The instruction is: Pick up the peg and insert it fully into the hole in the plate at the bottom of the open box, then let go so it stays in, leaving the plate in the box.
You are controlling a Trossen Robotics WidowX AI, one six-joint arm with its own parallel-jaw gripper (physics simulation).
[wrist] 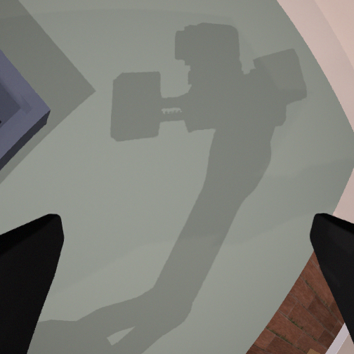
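The open box (31,122) is blue-grey and cut off at the left edge of the wrist view; one of its corners and parts of two walls show. The plate and its hole do not show in this view. The peg does not show either. My gripper (190,229) is wide open with nothing between its two black fingers. It is above the table, to the right of the box and nearer the bottom of the view.
The grey-green table top (125,200) carries the shadow of the arm and gripper, and the box's shadow at the upper left. The table's curved edge runs down the right side. Beyond it are a pinkish surface (335,45) and a red-brown brick floor (295,305).
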